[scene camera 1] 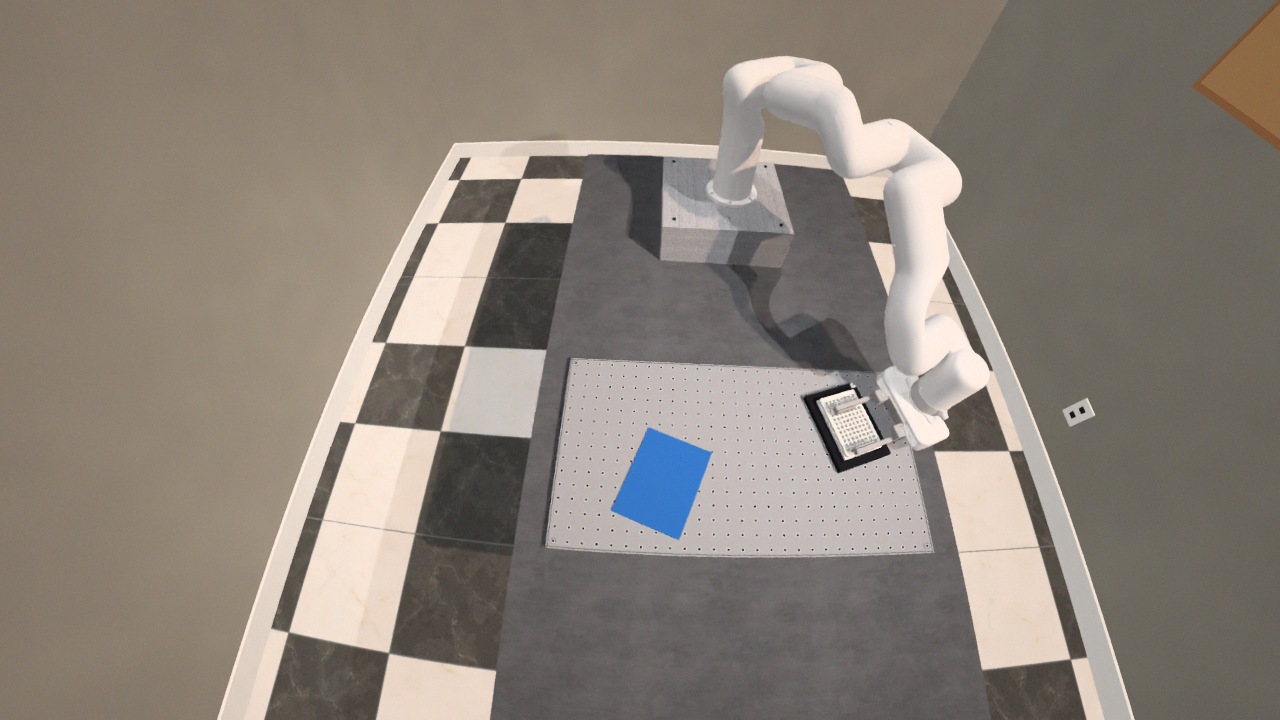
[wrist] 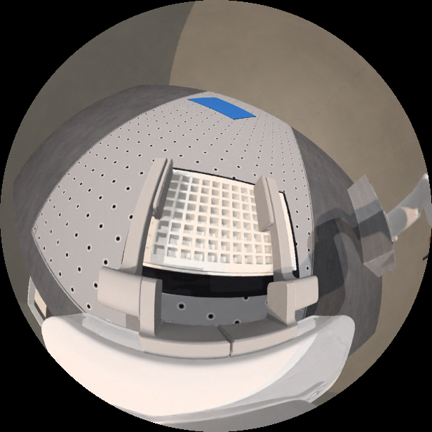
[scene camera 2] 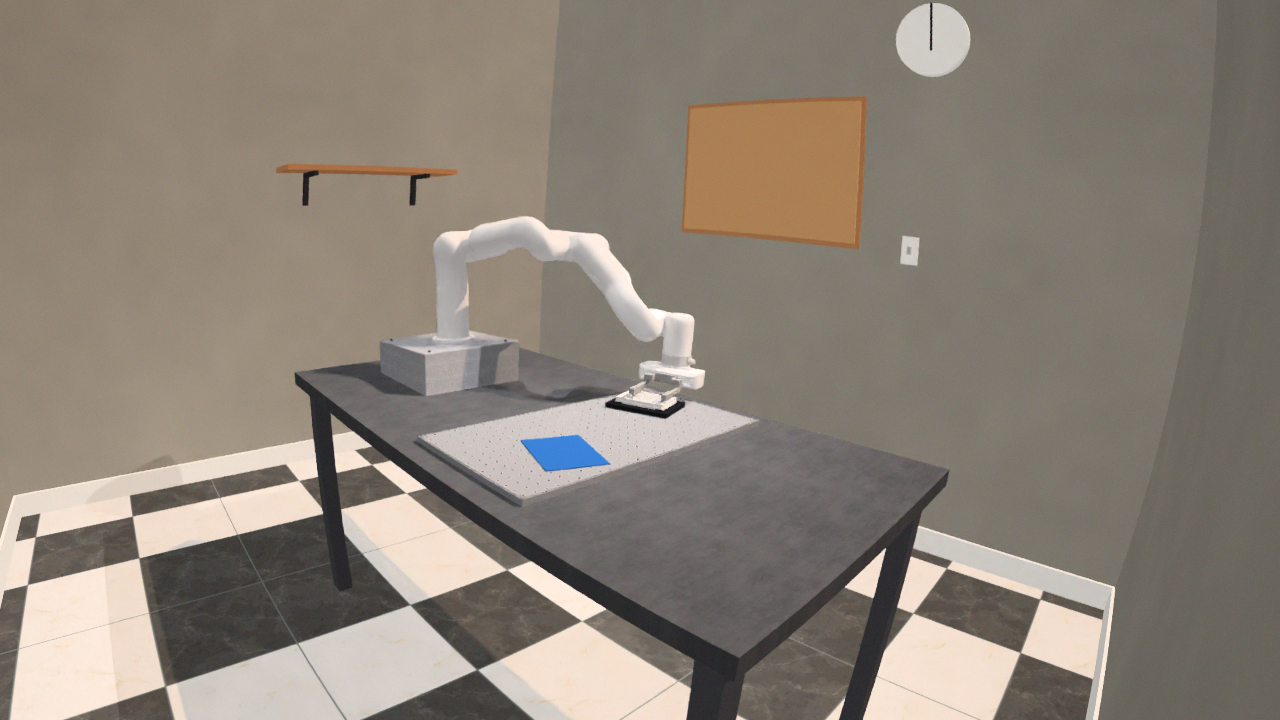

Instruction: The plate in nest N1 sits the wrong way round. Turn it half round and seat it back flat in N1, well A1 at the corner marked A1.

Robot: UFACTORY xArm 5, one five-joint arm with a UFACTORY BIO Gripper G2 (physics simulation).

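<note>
The white well plate (scene camera 1: 853,424) (wrist: 216,225) appears to lie flat in the black nest (scene camera 1: 863,462) (scene camera 2: 638,411) (wrist: 210,284) at the right of the perforated board. My gripper (scene camera 1: 843,429) (scene camera 2: 649,394) (wrist: 213,192) is drawn in to its narrow width with nothing between its fingers. The fingers reach across above the plate, one toward each short end. In the wrist view the plate shows between them and also outside them, past the right finger. The A1 mark does not show in the wrist view, and I cannot make it out in the scene views.
A flat blue rectangle (scene camera 1: 662,483) (scene camera 2: 564,453) (wrist: 223,108) lies on the perforated board (scene camera 1: 760,528) (scene camera 2: 492,474) (wrist: 100,170), away from the nest. The arm's metal base block (scene camera 1: 725,243) (scene camera 2: 449,367) stands at the back of the dark table (scene camera 1: 733,626) (scene camera 2: 760,528).
</note>
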